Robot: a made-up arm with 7 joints. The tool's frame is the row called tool.
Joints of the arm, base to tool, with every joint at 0 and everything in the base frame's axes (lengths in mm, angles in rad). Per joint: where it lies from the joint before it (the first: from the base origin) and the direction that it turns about. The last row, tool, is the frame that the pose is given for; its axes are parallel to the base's.
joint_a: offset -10 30 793 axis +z
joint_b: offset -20 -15 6 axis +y
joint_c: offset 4 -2 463 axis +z
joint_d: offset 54 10 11 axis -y
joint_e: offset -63 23 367 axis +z
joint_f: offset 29 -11 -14 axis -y
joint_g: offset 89 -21 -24 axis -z
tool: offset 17 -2 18
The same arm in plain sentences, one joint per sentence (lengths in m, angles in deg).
The arm has seven revolute joints in a row. What follows holds with every joint at zero, and every direction is one of the base frame's. The first joint lies 0.01 m along -x and 0.03 m along +y and 0.793 m along +z from the base frame's origin and rotates about +z. The second joint lies 0.02 m along -x and 0.015 m along -y and 0.006 m along +z from the first joint and rotates about +y. The third joint lies 0.004 m along +x and 0.002 m along -y and 0.463 m along +z from the second joint and rotates about +z. The fourth joint lies 0.054 m along +x and 0.01 m along +y and 0.011 m along +z from the third joint and rotates about -y. The fifth joint lies 0.063 m along -x and 0.023 m along +y and 0.367 m along +z from the fourth joint and rotates about +z. The sixth joint lies 0.029 m along +x and 0.011 m along -y and 0.014 m along -z from the fifth joint and rotates about -y. The seventh joint lies 0.089 m along +x and 0.021 m along -y and 0.024 m along -z from the sixth joint and rotates about -z. The tool frame, which is the frame that the pose is given for, lies 0.017 m along +x and 0.002 m along -y and 0.018 m along +z from the seventh joint; its axes are parallel to the base frame's.
